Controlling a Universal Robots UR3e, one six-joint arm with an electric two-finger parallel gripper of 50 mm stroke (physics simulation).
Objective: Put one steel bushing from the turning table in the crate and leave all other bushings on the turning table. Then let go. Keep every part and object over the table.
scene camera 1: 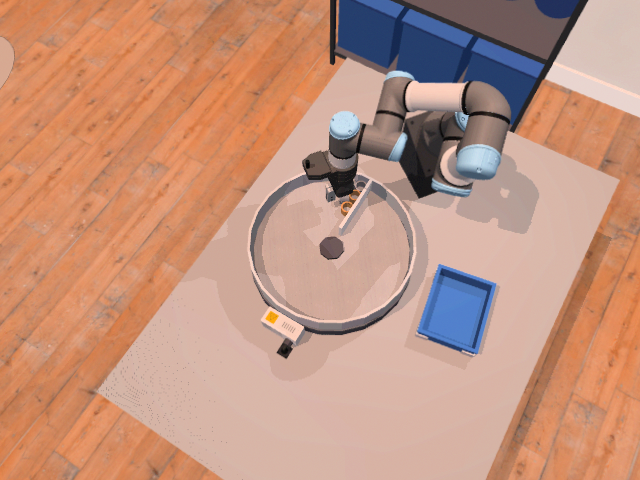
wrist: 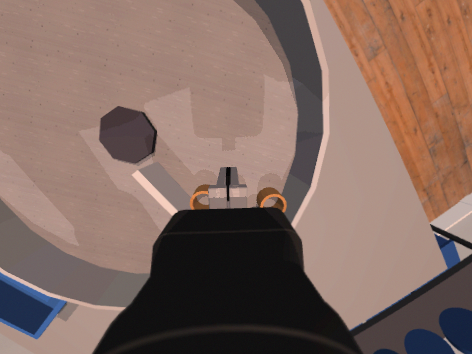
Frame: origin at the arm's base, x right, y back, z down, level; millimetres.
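Seen in the pictures: gripper, fingertip midpoint: [scene camera 1: 330,198] [wrist: 228,177]; arm's base, origin of the base link: [scene camera 1: 443,134].
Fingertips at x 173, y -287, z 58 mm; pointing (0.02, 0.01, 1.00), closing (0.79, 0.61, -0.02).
Note:
Offsets run from my fingertips to a thing's middle. "spot": to the spot under its first point.
The turning table {dx -65, dy -104, dz +44 mm} [scene camera 1: 294,273] [wrist: 125,60] is a round walled dish. Two orange bushings lie in it beside a straight divider: one bushing {dx -45, dy +10, dz +30 mm} [scene camera 1: 342,208] [wrist: 201,189] nearer the hub, the other bushing [scene camera 1: 358,195] [wrist: 270,192] nearer the wall. A grey steel bushing {dx -46, dy +84, dz +30 mm} [scene camera 1: 357,184] shows partly by the wall at the divider's outer end; I cannot make it out in the wrist view. My gripper [scene camera 1: 329,194] [wrist: 228,177] is shut and empty, above the dish and beside the orange bushings; its height is hard to tell. The blue crate {dx -410, dy -80, dz +71 mm} [scene camera 1: 467,274] [wrist: 50,300] is empty inside.
The divider {spot: dx -68, dy +11, dz -6 mm} [scene camera 1: 355,206] [wrist: 167,187] runs from the wall towards the dark hub {dx -65, dy -104, dz +39 mm} [scene camera 1: 331,248] [wrist: 128,135]. A white box {spot: dx -66, dy -342, dz +38 mm} [scene camera 1: 282,325] and a small black part {spot: dx -95, dy -381, dz +70 mm} [scene camera 1: 284,348] stand outside the dish. A shelf with blue bins [scene camera 1: 434,49] stands behind the arm.

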